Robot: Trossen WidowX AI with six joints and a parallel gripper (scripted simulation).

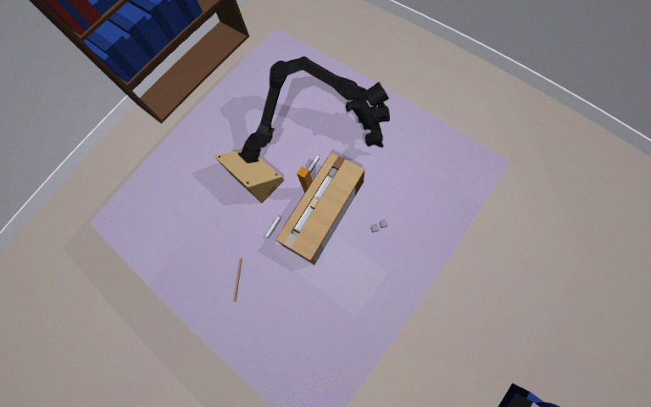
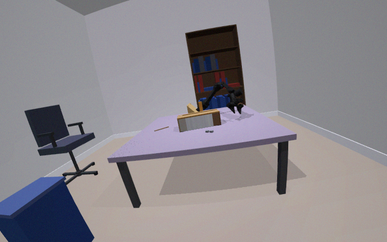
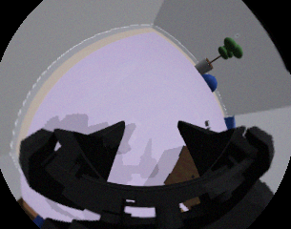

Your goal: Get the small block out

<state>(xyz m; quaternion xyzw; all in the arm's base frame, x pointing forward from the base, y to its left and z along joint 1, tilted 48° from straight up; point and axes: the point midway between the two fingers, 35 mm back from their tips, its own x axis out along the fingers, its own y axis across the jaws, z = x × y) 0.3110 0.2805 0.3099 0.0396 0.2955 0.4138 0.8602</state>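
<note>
Now: gripper tip 37 cm to the left of the wooden box, 1 cm past it and 1 cm above it. Also, from my gripper tip: orange bar 34 cm to the right, 7 cm behind, 4 cm above; thin wooden stick 78 cm to the right, 7 cm below, 2 cm behind.
</note>
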